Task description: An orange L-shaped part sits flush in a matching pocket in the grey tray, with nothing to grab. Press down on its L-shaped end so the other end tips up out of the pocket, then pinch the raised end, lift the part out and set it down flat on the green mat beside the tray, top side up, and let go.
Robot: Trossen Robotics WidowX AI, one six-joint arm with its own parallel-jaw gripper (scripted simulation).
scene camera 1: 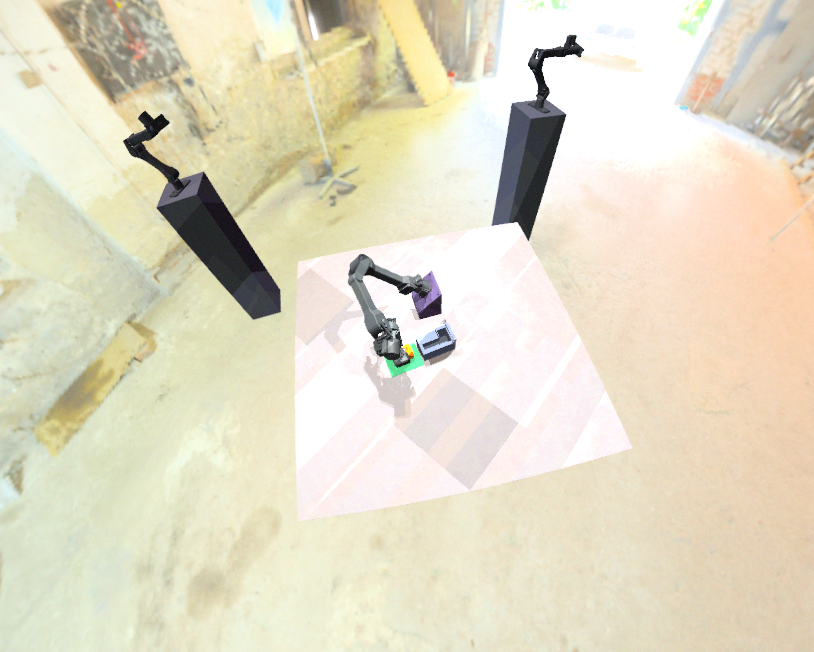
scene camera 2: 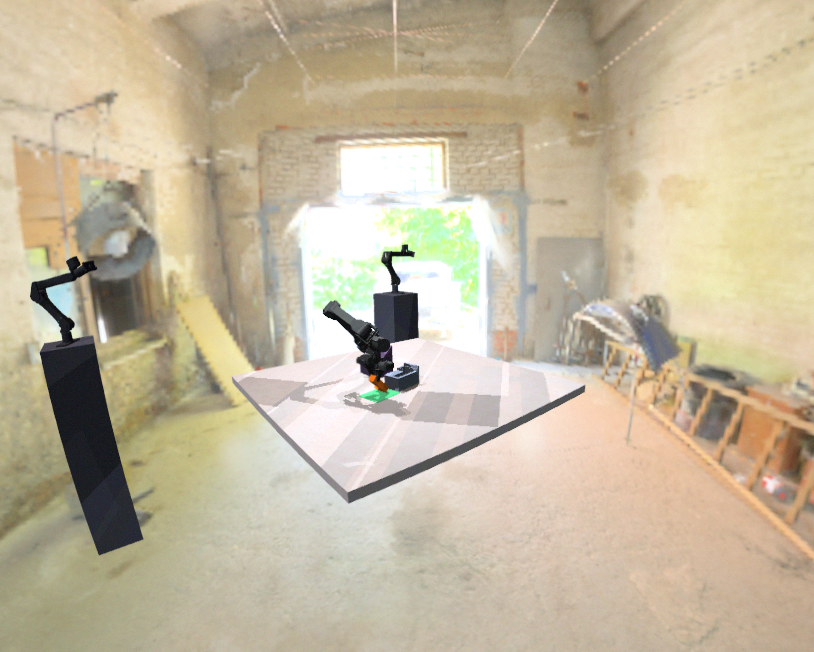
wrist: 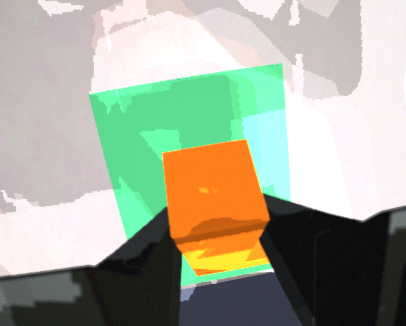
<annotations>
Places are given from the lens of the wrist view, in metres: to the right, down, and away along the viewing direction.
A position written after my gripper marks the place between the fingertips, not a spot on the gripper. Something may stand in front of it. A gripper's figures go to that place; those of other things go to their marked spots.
my gripper [wrist: 213, 209]: 0.00, 0.02, 0.11
orange L-shaped part [wrist: 216, 210]: 0.00, 0.01, 0.08
green mat [wrist: 136, 124]: -0.04, -0.02, 0.17
The marked spots on the orange L-shaped part and the green mat are 0.10 m apart.
</annotations>
